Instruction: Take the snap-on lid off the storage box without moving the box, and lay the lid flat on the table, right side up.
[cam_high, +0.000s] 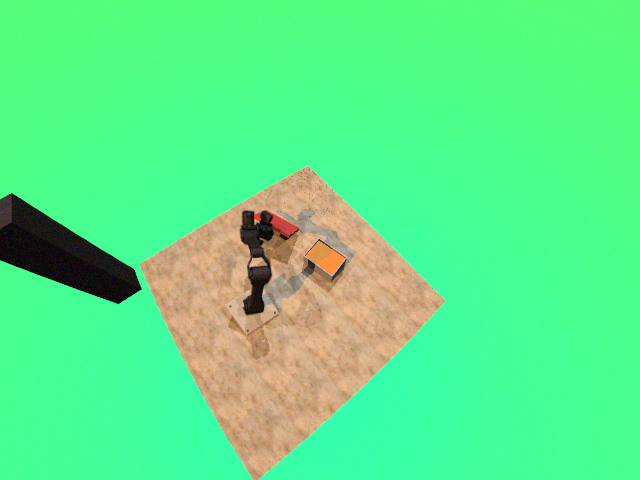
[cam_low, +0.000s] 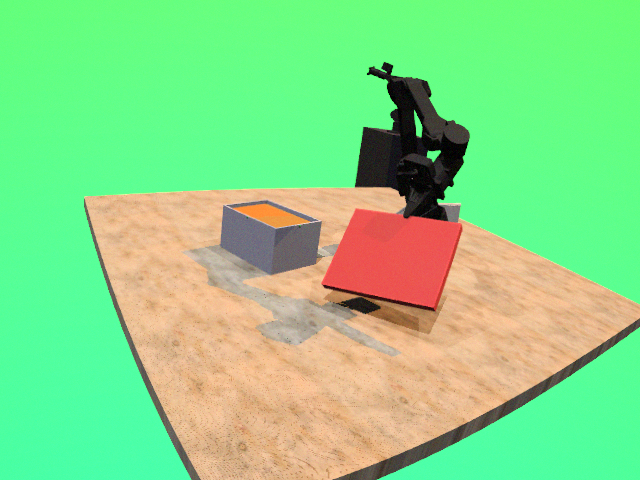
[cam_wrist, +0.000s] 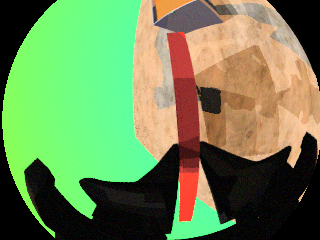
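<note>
The flat red lid lies 60 mm below my gripper tip, 50 mm ahead of it and 30 mm to the left of it. Round my gripper tip: grey storage box: 290 mm to the right, 150 mm ahead, 120 mm below.
</note>
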